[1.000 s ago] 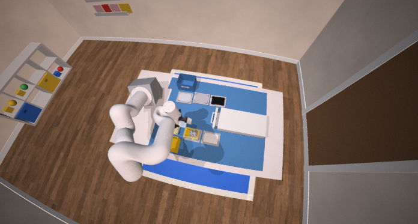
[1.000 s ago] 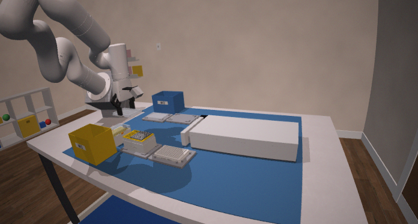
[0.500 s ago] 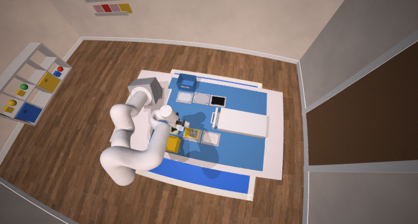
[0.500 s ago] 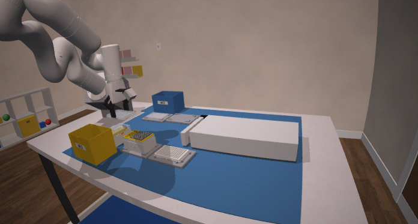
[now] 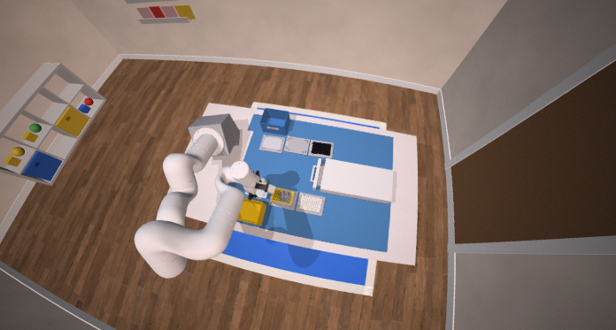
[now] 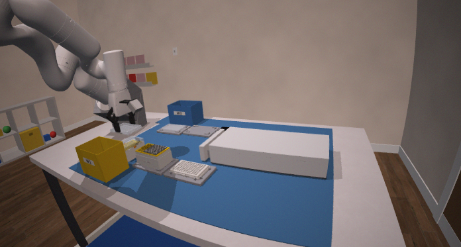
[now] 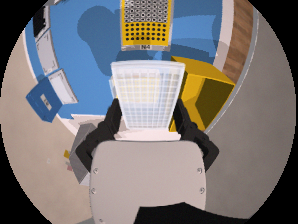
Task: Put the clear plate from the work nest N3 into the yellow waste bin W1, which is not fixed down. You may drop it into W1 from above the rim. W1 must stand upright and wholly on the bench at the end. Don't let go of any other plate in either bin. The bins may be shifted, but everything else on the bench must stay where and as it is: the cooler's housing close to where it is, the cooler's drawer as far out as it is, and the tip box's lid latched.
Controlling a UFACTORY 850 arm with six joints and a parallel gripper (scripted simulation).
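Right now the yellow bin is 60 mm behind my hand, 120 mm to the right of it and 120 mm below it. Round my hand: black plate (350 mm ahead, 360 mm to the left, 140 mm below); then yellow-topped tip box (130 mm ahead, 10 mm to the right, 100 mm below); then white plate (10 mm below).
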